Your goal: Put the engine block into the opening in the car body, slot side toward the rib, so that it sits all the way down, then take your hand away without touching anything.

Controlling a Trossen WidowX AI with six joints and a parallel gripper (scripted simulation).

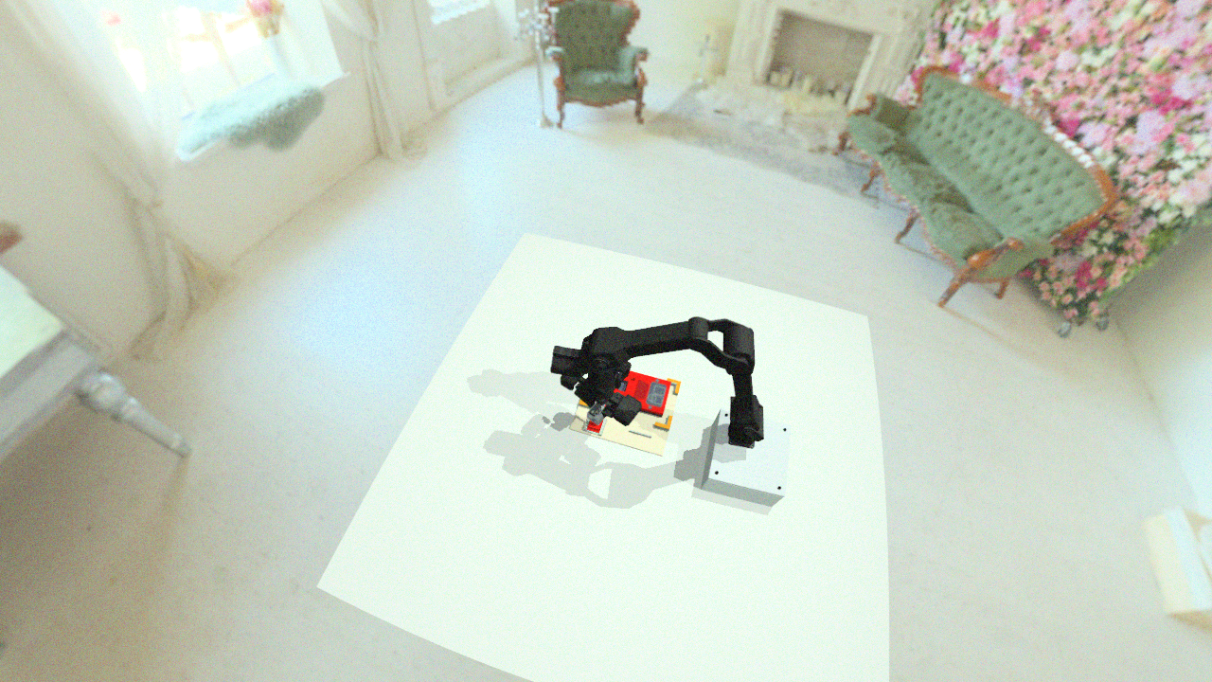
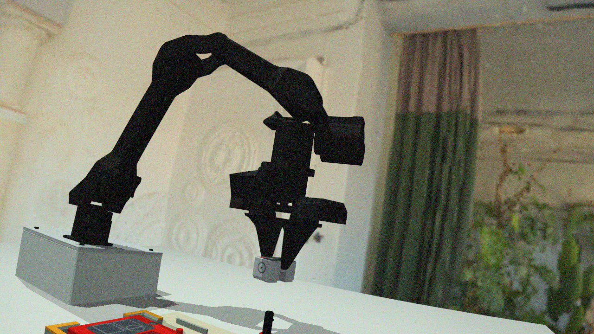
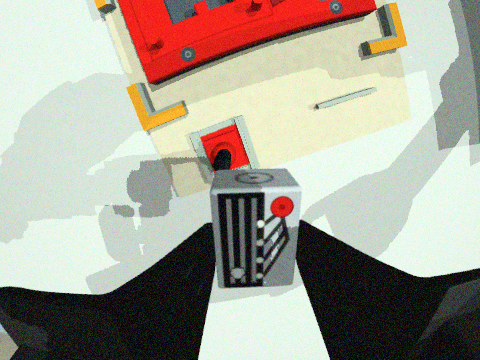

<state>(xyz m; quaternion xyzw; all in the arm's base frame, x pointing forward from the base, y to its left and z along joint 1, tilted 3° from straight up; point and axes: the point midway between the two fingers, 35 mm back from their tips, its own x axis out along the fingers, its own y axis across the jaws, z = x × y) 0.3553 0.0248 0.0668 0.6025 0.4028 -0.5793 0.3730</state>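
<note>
The clamp cradle lies 110 mm to the right of my gripper tip, 110 mm below it and 60 mm behind it. Round my gripper tip: grey engine block 10 mm below.
</note>
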